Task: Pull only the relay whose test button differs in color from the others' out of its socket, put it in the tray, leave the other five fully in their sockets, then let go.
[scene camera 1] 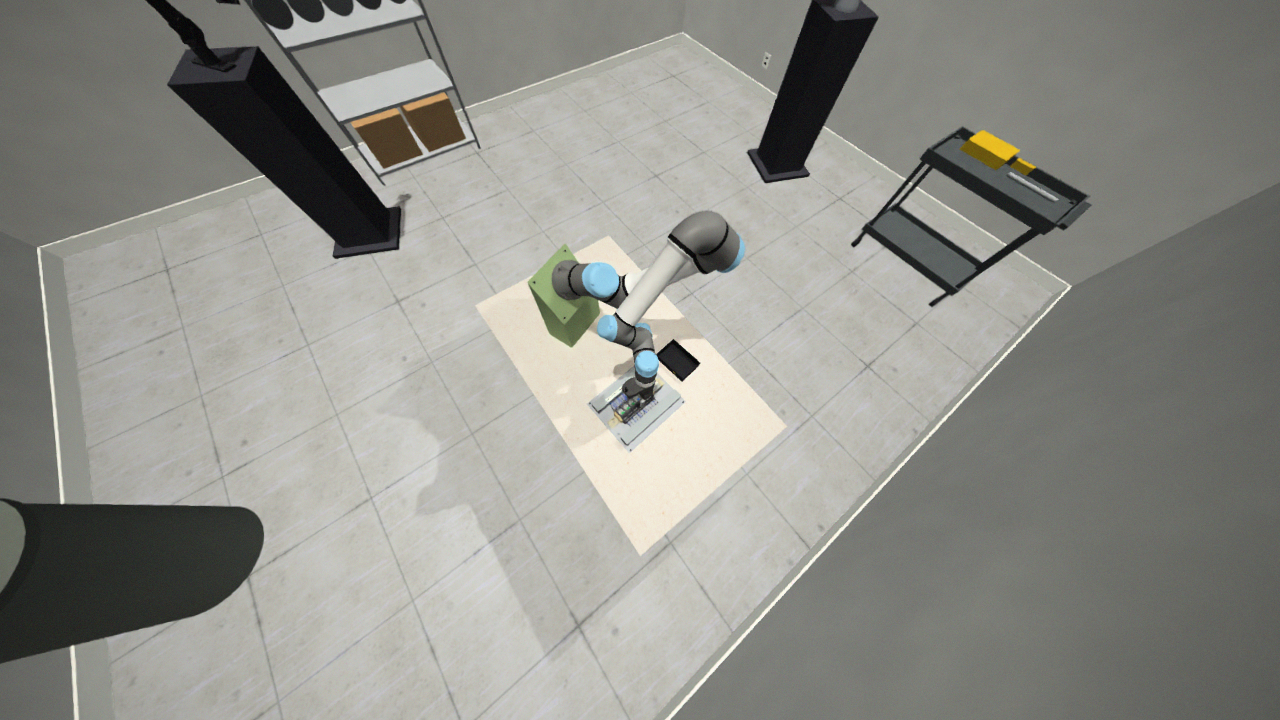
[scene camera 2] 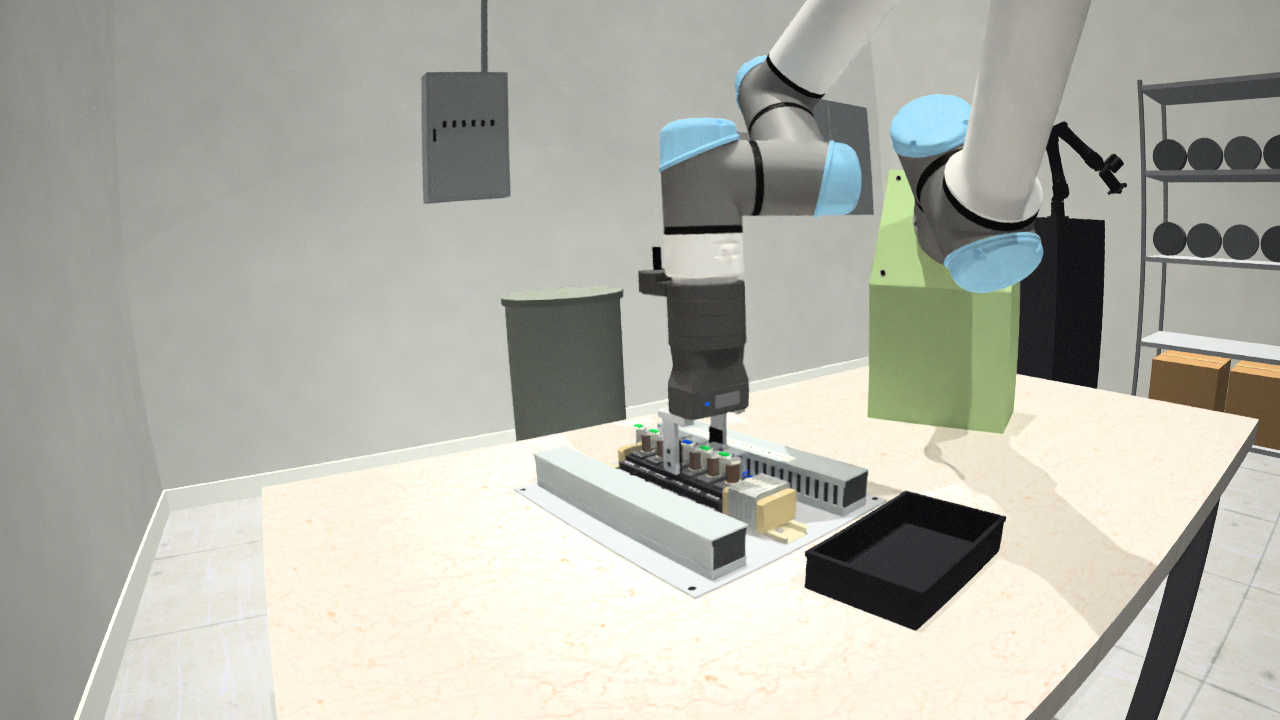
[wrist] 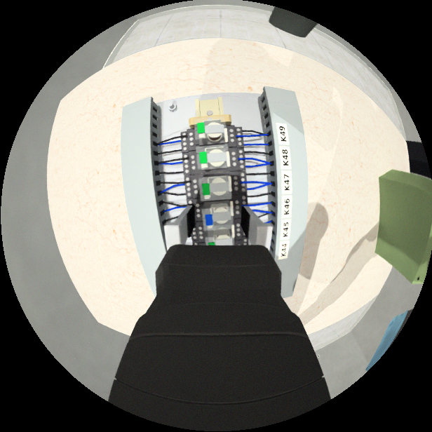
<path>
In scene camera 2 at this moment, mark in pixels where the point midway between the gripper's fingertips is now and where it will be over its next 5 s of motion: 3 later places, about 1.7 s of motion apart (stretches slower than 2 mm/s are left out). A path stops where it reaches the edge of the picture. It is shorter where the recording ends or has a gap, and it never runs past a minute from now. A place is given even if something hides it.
My gripper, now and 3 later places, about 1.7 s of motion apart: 696, 465; 692, 408; 867, 395; 875, 484
</path>
